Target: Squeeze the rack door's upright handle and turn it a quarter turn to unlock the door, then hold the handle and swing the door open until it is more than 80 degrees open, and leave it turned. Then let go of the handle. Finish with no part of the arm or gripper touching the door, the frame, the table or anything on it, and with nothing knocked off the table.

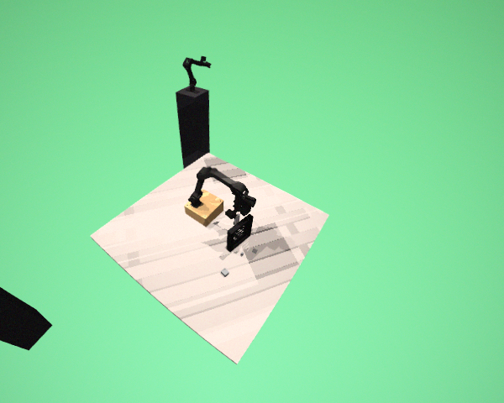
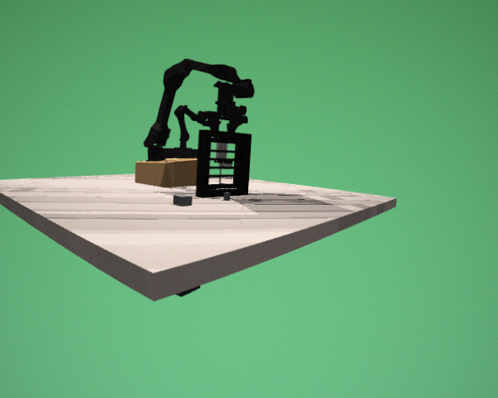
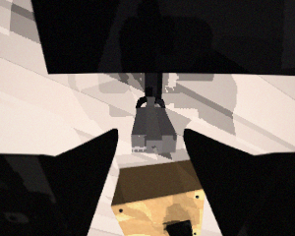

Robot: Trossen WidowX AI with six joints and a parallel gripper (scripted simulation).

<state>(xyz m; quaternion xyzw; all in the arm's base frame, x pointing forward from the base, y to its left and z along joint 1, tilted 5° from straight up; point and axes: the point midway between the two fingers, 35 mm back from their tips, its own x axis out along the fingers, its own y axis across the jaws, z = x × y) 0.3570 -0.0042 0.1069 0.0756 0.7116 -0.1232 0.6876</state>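
The grey upright handle lies 6 cm below my gripper tip and 1 cm behind it.
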